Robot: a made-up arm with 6 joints.
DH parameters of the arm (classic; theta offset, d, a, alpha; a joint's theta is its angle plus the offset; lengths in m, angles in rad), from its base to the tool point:
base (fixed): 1.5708 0.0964 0 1.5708
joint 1: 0 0.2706 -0.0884 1.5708
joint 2: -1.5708 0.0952 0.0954 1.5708
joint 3: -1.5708 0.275 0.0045 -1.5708
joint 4: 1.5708 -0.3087 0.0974 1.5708
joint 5: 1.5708 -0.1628 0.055 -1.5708
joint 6: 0 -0.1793 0.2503 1.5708
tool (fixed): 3.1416 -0.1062 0 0
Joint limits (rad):
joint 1: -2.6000..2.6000
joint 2: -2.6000..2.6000
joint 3: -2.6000..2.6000
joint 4: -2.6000..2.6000
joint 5: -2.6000..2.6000
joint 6: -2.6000..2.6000
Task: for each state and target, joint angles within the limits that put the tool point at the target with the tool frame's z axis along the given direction. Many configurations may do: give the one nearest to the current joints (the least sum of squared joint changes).
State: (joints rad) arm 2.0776 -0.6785 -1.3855 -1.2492 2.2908 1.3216
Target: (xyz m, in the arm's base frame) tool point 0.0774 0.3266 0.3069 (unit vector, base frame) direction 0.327 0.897 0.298
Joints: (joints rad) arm 2.4889 -0.8827 -1.0684 -1.2692 2.2656 1.1605
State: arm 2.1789 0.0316 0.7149 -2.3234 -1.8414 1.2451
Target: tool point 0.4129 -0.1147 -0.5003 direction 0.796 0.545 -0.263
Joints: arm 2.5959 -0.2886 0.6538 -2.6000 -2.3066 0.7038
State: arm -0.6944 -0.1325 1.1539 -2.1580 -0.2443 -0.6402
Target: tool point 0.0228 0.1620 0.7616 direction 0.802 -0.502 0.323
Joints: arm -1.2072 -0.2233 0.9194 -2.2843 -0.8508 -0.1953
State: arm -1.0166 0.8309 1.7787 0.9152 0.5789 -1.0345
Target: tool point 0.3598 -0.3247 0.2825 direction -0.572 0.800 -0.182
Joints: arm -0.7868 -0.2413 1.9962 0.9120 0.5694 -0.7268
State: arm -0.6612 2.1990 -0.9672 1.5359 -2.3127 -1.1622
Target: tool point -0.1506 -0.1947 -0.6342 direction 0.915 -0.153 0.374
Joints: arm -0.4517 2.3017 -1.2120 2.1766 -2.5127 -0.5008
